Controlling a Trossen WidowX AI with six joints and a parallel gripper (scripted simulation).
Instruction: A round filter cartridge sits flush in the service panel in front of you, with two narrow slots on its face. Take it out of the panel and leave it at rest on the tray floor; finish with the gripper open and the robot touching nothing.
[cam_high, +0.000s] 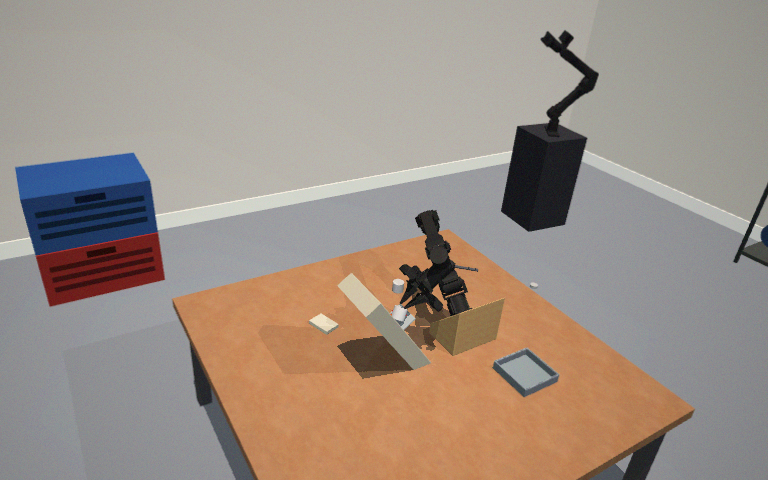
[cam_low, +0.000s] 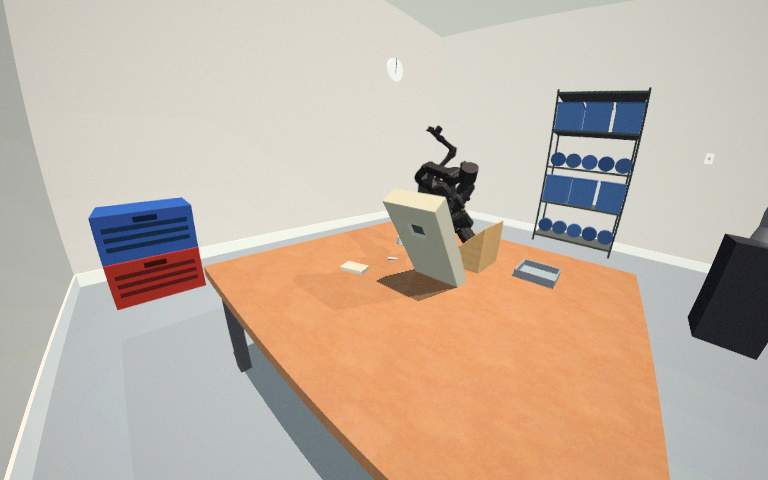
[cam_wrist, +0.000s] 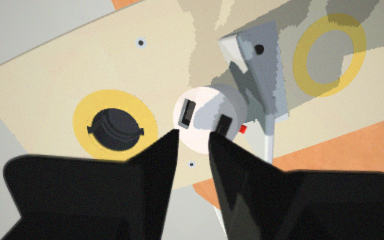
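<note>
My gripper tip is now 1 cm short of the round white filter cartridge and 2 cm above it. From my gripper tip the other things lie so: grey bracket: 7 cm below; then beige service panel: 5 cm ahead, 5 cm below; then thin white pin: 1 cm behind, 23 cm to the right, 20 cm below.
</note>
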